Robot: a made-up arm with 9 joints. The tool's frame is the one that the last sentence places.
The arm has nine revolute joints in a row. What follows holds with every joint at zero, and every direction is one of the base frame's.
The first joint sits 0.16 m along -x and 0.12 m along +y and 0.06 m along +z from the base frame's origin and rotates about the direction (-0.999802, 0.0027, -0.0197).
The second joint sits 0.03 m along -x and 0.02 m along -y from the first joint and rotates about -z.
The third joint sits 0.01 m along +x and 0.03 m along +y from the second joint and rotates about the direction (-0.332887, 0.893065, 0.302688).
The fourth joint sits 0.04 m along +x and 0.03 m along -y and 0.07 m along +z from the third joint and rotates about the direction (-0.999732, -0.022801, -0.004).
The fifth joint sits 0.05 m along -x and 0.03 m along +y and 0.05 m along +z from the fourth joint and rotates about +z.
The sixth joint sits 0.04 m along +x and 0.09 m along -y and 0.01 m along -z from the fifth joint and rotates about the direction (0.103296, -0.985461, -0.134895).
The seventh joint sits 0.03 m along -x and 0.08 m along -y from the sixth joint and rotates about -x.
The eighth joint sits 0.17 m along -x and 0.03 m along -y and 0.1 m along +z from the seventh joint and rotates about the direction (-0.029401, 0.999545, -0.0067).
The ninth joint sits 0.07 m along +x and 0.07 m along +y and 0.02 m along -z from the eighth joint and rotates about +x.
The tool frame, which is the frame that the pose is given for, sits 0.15 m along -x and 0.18 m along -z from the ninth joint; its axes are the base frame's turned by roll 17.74, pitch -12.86 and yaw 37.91 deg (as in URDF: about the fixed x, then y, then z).
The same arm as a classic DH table. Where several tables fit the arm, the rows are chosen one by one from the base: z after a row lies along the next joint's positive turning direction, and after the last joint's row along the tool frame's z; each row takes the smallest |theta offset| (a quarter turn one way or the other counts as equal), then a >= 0, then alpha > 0; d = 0 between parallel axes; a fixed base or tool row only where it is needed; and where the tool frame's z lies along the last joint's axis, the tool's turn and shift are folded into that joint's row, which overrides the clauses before.
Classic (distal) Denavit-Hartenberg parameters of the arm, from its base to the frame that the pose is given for. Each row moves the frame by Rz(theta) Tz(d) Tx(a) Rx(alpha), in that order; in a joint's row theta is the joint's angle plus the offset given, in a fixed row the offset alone. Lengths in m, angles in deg.
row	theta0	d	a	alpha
base (fixed)	89.85	0.0632	0.1196	-91.13
joint 1	0.00	0.1903	-0.0201	-88.87
joint 2	69.40	0.0072	0.0198	107.62
joint 3	83.78	0.0185	-0.0761	-71.87
joint 4	-71.35	0.0120	0.0311	90.23
joint 5	-85.32	0.0530	0.0304	97.75
joint 6	-89.19	0.1742	-0.0108	95.93
joint 7	8.18	0.2091	-0.0998	88.32
joint 8	0.00	0.0395	0.0195	91.68
joint 9	-67.86	-0.0746	0.0667	88.86
tool (fixed)	129.71	-0.1672	0.0000	0.00

